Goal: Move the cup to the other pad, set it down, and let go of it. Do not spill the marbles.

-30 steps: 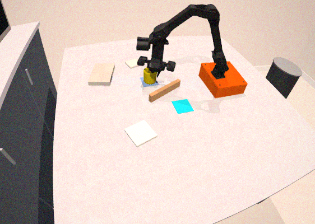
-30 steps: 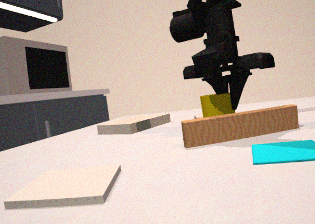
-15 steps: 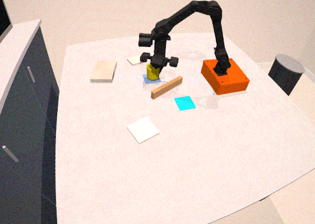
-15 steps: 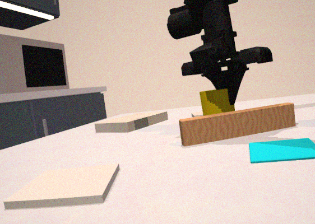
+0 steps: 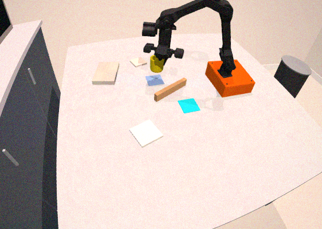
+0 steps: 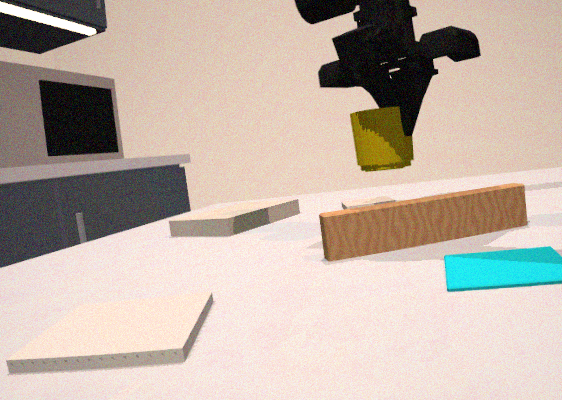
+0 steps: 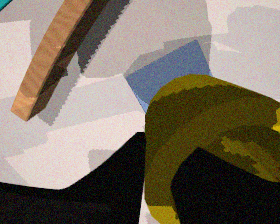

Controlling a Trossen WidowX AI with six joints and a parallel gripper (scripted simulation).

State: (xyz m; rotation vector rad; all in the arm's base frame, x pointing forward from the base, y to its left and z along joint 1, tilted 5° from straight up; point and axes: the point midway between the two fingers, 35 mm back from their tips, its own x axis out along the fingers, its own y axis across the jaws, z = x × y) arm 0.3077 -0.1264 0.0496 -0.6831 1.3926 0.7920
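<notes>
Now: the wooden bar 100 mm to the left of my gripper tip, 90 mm below it and 10 mm behind it. From my gripper tip the other things lie so: light blue pad (110 mm below, 30 mm ahead, 20 mm to the right); then yellow cup (20 mm to the right, 20 mm ahead); then white tile (300 mm to the left, 190 mm ahead, 100 mm below).
</notes>
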